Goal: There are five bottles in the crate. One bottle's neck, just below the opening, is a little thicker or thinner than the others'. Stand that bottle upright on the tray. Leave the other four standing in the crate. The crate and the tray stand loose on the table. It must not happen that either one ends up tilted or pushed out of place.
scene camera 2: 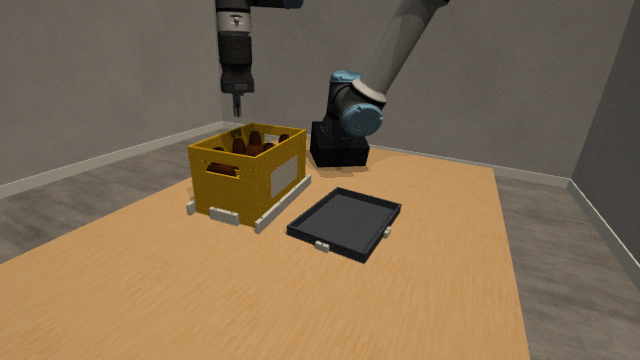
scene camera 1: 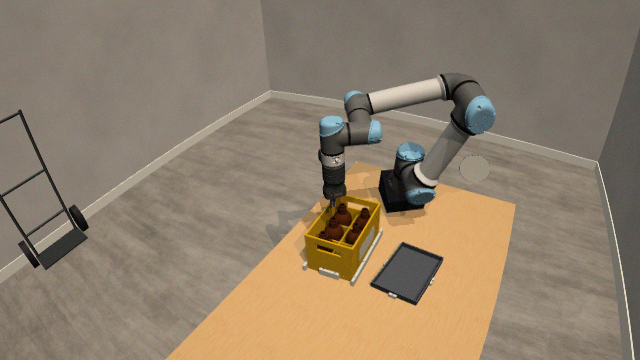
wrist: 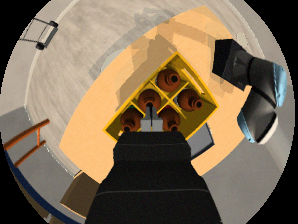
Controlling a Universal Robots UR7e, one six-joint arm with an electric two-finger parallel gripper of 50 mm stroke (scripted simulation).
Labels:
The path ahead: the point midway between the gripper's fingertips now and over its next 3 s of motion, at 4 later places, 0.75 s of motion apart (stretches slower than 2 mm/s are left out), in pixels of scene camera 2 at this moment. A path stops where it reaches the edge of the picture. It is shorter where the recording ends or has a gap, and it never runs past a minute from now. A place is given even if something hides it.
The gripper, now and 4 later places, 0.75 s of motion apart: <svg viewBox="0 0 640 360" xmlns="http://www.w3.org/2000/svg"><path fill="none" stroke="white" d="M237 116L237 121L238 130L238 133L238 138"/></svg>

